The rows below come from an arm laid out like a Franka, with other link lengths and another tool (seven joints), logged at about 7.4 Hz.
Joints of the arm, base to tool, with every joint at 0 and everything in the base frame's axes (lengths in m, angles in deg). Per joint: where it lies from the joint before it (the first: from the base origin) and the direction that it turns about. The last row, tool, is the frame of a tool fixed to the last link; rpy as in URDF.
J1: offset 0 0 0.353 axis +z
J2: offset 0 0 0 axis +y
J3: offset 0 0 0.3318 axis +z
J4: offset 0.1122 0 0 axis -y
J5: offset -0.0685 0 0.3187 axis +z
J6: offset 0 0 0 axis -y
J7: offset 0.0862 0 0 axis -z
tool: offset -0.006 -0.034 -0.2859 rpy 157.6 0 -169.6
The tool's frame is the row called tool.
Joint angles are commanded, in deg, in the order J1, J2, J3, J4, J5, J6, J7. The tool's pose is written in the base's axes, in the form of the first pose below.
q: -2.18, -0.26, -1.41, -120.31, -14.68, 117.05, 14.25
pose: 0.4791, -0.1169, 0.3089, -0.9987, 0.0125, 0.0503, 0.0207, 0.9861, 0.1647
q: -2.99, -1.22, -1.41, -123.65, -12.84, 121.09, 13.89
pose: 0.4756, -0.1137, 0.2968, -0.9995, 0.0215, 0.0228, 0.0257, 0.9795, 0.1996
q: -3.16, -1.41, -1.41, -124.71, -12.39, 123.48, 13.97
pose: 0.4799, -0.1120, 0.2935, -0.9997, 0.0224, -0.0036, 0.0212, 0.9776, 0.2096
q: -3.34, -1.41, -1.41, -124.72, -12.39, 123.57, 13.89
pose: 0.4800, -0.1135, 0.2936, -0.9997, 0.0239, -0.0047, 0.0224, 0.9775, 0.2097
